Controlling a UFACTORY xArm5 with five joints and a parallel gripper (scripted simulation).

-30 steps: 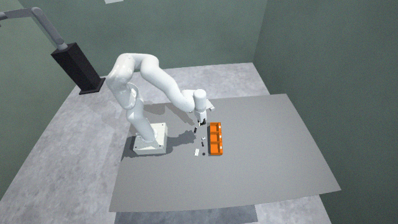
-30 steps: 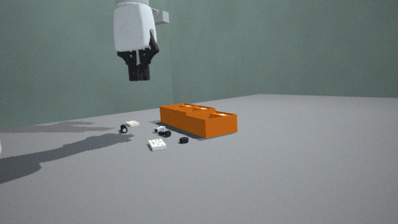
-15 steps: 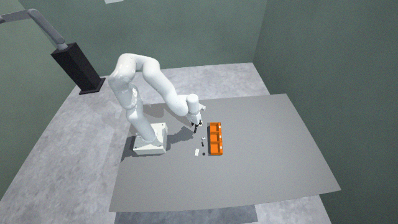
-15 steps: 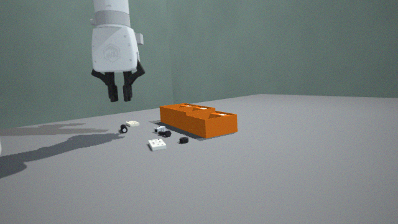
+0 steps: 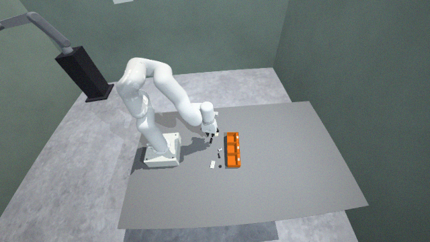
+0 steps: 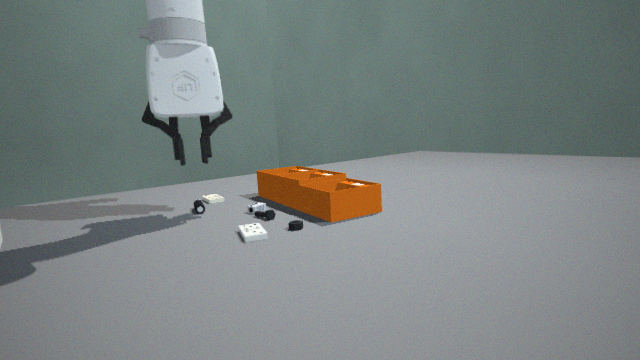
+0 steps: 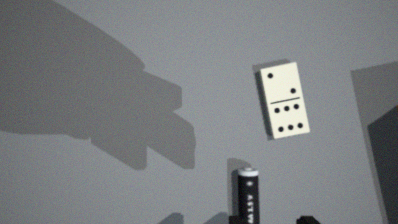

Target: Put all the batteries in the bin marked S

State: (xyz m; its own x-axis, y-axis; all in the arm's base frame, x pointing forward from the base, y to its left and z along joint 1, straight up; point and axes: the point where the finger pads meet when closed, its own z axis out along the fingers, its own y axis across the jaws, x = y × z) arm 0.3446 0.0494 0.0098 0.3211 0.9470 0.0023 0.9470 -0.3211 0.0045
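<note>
My gripper is now 9 cm above the black battery. The rest, counted from my hand: silver-white piece 5 cm ahead, 9 cm to the right, 9 cm below; black bolt 4 cm ahead, 13 cm to the right, 9 cm below; cream domino 5 cm ahead, 6 cm to the left, 9 cm below.
</note>
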